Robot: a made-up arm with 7 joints.
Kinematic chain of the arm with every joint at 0, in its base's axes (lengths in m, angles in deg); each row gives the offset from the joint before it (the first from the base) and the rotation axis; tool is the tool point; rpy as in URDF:
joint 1: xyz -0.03 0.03 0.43 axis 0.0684 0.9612 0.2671
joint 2: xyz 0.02 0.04 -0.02 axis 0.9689 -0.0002 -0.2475
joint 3: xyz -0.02 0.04 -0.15 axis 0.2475 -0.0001 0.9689
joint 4: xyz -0.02 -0.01 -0.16 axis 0.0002 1 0
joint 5: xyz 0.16 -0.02 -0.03 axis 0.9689 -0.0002 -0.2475
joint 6: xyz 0.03 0.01 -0.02 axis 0.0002 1 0
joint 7: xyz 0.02 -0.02 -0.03 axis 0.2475 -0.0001 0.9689
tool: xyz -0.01 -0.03 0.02 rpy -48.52 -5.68 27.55
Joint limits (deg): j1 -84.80..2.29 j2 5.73..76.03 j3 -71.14..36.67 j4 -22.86..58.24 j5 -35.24..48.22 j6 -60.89..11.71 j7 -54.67..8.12
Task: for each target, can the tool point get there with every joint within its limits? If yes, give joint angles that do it. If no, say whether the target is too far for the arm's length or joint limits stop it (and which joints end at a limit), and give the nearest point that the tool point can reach.
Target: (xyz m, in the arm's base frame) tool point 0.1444 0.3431 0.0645
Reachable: yes | joints -5.22 49.50 -9.24 32.94 -14.72 -19.70 -10.23
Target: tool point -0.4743 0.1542 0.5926
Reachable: no: joint limits stop it (at a limit: joint 1, joint 2, joint 3, joint 4, joint 5, joint 6) | nearest point -0.0632 0.2381 0.1928 | short by 0.580 m
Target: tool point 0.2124 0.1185 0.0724
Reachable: yes | joints -11.38 16.79 -4.72 0.21 23.01 5.81 -14.28
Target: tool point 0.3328 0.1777 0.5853
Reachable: yes | joints -74.83 53.52 1.89 -12.59 32.14 -37.86 -23.12
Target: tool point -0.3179 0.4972 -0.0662
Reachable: no: too far | nearest point -0.1360 0.3850 0.0303 | short by 0.235 m
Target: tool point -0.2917 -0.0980 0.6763
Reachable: no: joint limits stop it (at a limit: joint 1, joint 2, joint 3, joint 4, joint 5, joint 6, joint 7) | nearest point 0.0942 0.2136 0.7087 | short by 0.497 m
